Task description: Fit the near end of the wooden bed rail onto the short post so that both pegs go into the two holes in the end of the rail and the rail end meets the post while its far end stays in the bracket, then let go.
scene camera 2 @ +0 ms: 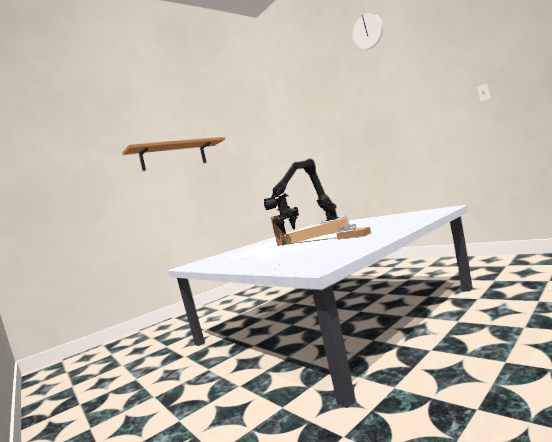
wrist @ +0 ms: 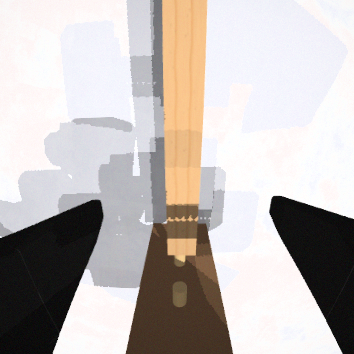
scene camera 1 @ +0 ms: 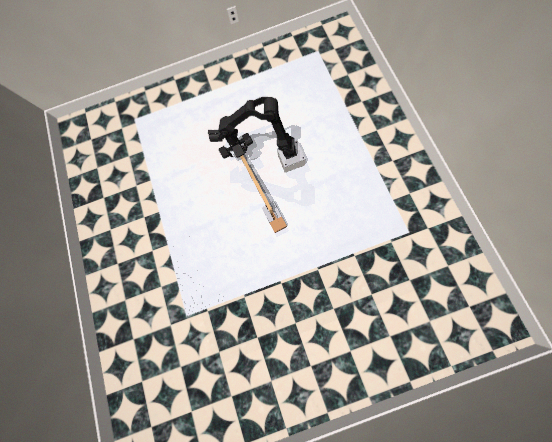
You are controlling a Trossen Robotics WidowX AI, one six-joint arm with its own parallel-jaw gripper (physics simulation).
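Places are measured from the arm's base along level axes (x ahead, y left, z up), in metres.
Pixels of known places: gripper, fingertip midpoint: (scene camera 2: pixel 289 231) (wrist: pixel 187 206); arm's base, link origin: (scene camera 2: pixel 332 219) (scene camera 1: pixel 289 152).
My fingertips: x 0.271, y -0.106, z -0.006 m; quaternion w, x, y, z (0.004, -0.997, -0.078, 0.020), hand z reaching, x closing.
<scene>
Ahead of a thing's pixels: the offset from my fingertips to its top centre. "pt": to the spot under its first point. Level surfaces: height alone.
The wooden rail @[dx -0.028, dy +0.177, dz +0.027 m] (scene camera 1: pixel 257 182) (scene camera 2: pixel 317 231) (wrist: pixel 184 100) slopes down from the bracket @[pt dx -0.065, dy +0.472, dz -0.038 m] (scene camera 1: pixel 277 225) (scene camera 2: pixel 354 233), where its far end sits, to its near end low by the foot of the short brown post @[pt dx +0.034, dy -0.084, dz +0.002 m] (scene camera 2: pixel 276 233) (wrist: pixel 160 325). In the wrist view the upper peg @[pt dx +0.003, dy -0.047, dz +0.014 m] (wrist: pixel 179 295) stands bare on the post's face above the rail end, and the lower peg @[pt dx +0.005, dy -0.053, dz -0.018 m] (wrist: pixel 180 262) shows partly at the rail's top edge. The pegs are outside the rail's holes, which are hidden. My gripper (scene camera 2: pixel 287 228) (wrist: pixel 187 206) is open and empty, fingers apart on either side above the near end.
The arm's base (scene camera 1: pixel 292 157) stands on the white table @[dz -0.074 m] (scene camera 1: pixel 325 200) (scene camera 2: pixel 240 265) to the right of the rail in scene camera 1. A wall shelf (scene camera 2: pixel 175 145) hangs beyond the table. Arm shadows fall around the rail.
</scene>
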